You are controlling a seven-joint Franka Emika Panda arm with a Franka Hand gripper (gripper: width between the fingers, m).
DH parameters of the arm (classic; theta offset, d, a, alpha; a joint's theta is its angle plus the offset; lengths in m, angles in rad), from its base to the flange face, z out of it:
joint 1: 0 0.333 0 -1.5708
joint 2: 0 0 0 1.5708
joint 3: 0 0.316 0.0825 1.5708
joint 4: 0 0 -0.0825 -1.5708
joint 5: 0 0.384 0 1.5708
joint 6: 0 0 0.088 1.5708
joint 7: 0 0.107 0 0
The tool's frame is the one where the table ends.
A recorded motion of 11 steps. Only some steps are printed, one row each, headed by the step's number.
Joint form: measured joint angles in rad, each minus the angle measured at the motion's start. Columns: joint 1, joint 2, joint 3, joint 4, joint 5, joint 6, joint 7.
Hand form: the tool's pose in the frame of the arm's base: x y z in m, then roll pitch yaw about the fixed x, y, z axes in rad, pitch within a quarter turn. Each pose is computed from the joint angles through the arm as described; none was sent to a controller.
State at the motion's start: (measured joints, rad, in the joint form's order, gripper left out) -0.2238 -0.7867 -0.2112 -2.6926 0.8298 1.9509 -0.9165
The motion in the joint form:
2: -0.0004 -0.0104 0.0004 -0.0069 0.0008 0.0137 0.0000
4: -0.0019 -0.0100 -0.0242 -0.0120 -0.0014 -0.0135 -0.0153
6: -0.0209 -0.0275 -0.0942 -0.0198 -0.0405 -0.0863 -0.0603
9: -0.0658 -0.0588 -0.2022 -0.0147 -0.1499 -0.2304 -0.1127
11: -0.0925 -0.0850 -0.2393 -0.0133 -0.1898 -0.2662 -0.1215
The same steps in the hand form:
2: 0.3115 -0.0946 0.4864 -2.3900 -0.5941 -0.0252
4: 0.3073 -0.0990 0.4822 -2.3627 -0.5906 -0.0269
6: 0.2903 -0.1167 0.4775 -2.3284 -0.6020 -0.0147
9: 0.2559 -0.1450 0.4734 -2.3046 -0.6006 0.0331
11: 0.2398 -0.1575 0.4756 -2.3066 -0.6110 0.0285

